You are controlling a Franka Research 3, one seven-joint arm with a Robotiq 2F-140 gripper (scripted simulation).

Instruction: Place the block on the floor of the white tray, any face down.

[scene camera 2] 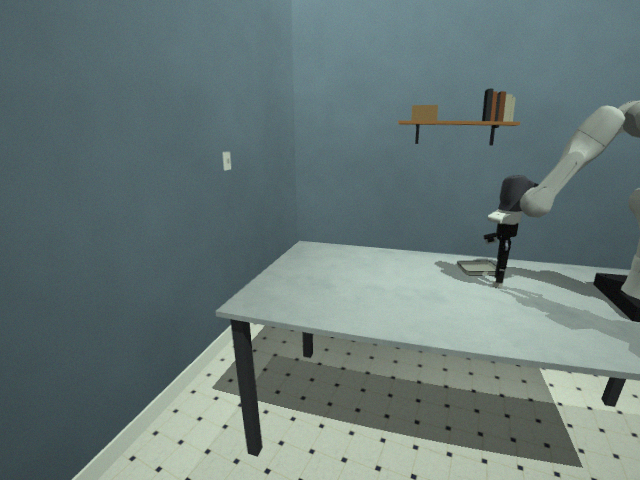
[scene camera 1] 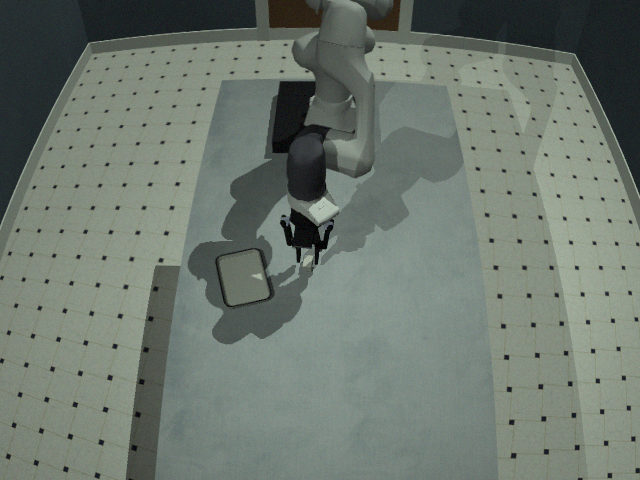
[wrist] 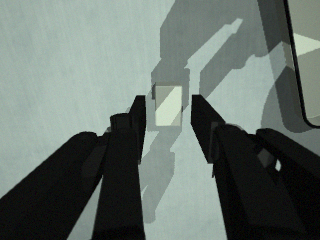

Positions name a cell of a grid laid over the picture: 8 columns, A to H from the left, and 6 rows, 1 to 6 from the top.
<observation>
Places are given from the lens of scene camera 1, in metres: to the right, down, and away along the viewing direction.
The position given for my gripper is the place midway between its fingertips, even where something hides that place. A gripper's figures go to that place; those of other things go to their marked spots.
my gripper (scene camera 1: D4): -0.03, 0.05, 1.61
white tray (scene camera 1: D4): -0.21, 0.10, 1.60
</observation>
